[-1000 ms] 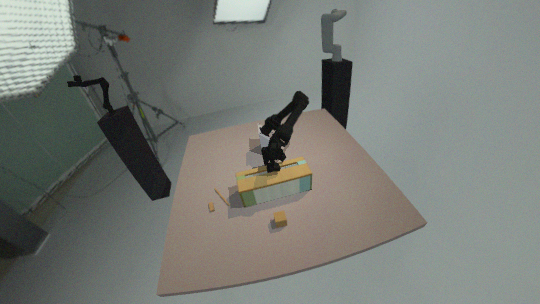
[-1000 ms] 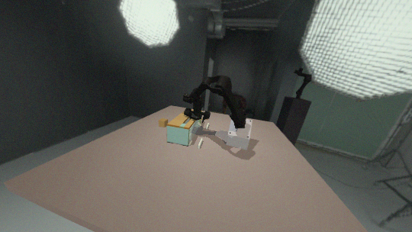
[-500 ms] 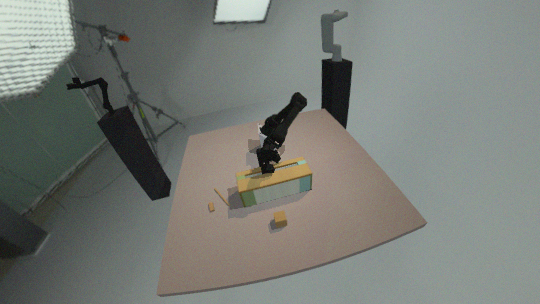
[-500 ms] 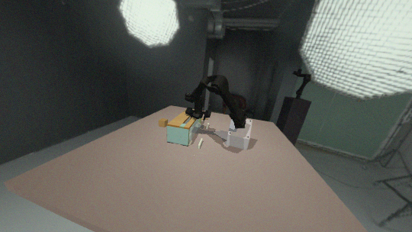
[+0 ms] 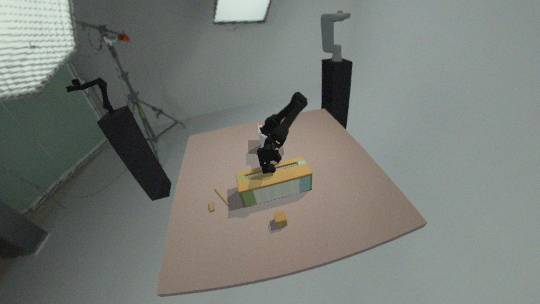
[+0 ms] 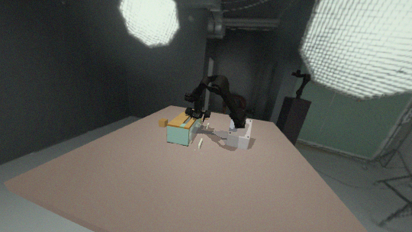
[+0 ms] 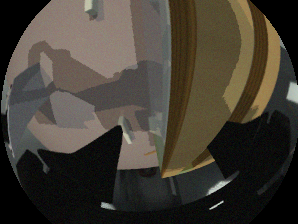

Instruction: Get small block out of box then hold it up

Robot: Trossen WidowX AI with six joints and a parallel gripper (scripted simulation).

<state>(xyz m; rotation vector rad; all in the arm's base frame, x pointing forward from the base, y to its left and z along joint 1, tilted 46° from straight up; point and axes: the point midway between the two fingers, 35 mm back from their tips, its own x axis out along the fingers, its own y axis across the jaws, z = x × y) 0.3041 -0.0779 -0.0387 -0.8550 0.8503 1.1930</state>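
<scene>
My gripper tip is now 4 cm to the right of the box, 4 cm short of it and 3 cm above it. The rest, counted from my gripper tip: thin stick 27 cm to the right, 8 cm below, 2 cm ahead; brownish block 5 cm ahead, 3 cm to the right.
</scene>
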